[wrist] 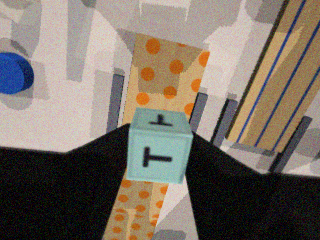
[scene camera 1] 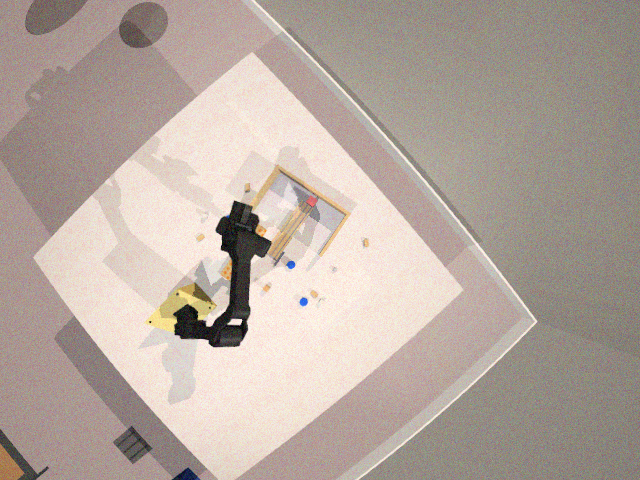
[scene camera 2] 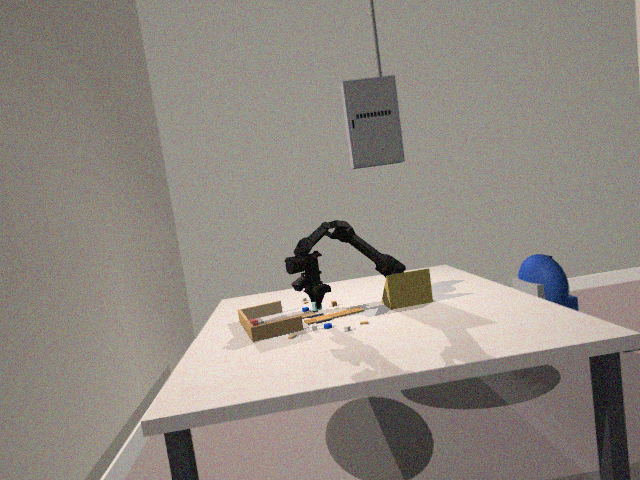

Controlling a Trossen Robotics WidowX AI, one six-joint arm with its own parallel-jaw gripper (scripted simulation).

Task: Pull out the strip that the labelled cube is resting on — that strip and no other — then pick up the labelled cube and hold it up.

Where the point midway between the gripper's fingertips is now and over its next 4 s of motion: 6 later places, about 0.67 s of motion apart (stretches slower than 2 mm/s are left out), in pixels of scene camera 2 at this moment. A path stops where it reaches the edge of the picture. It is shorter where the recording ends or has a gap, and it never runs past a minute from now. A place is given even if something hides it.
My gripper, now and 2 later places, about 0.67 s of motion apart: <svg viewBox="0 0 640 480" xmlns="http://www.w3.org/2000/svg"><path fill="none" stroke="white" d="M316 308L327 303L331 295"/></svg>
